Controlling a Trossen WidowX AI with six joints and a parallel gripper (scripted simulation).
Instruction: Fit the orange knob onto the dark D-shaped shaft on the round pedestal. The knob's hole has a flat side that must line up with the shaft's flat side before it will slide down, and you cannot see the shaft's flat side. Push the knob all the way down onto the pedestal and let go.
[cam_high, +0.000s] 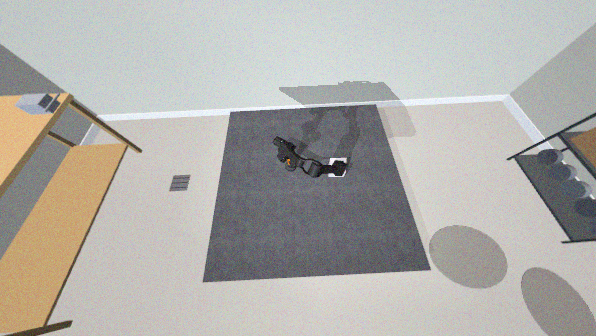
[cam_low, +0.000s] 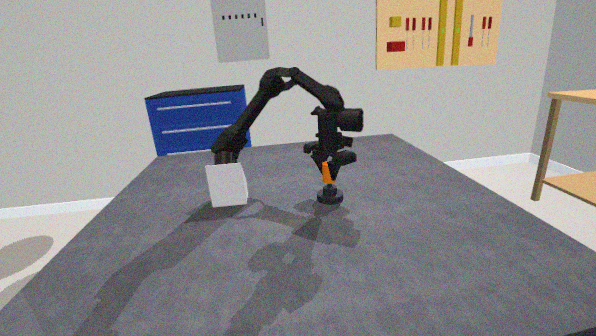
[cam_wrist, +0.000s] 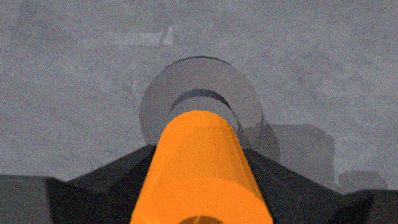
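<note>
The orange knob lies 20 mm above my gripper tip. The rest, counted from my gripper tip: round pedestal (40 mm below).
</note>
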